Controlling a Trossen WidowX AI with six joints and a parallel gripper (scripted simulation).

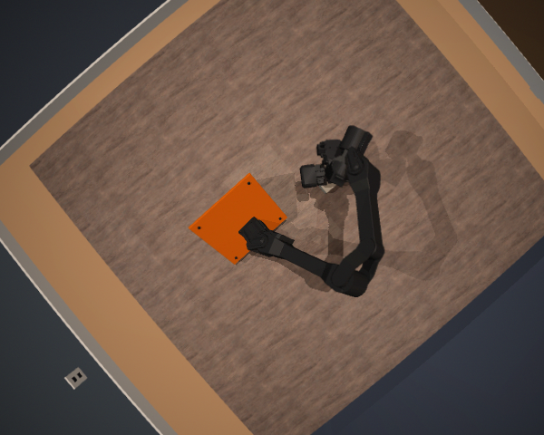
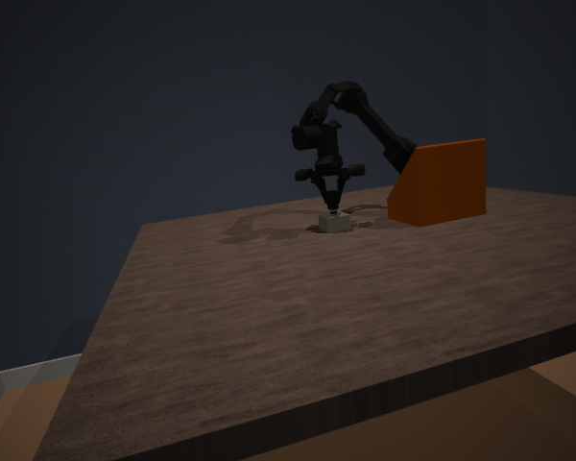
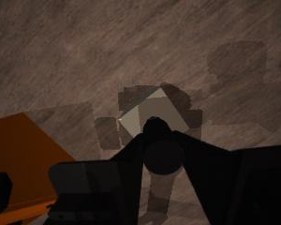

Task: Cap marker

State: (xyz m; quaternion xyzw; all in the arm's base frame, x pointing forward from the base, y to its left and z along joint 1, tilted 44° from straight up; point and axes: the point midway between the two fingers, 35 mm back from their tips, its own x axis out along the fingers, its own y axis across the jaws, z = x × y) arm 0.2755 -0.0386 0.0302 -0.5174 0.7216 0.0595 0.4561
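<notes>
Right now my gripper tip is 1 cm below the dark cap. The rest, counted from my gripper tip: pale holder block: 5 cm below.
</notes>
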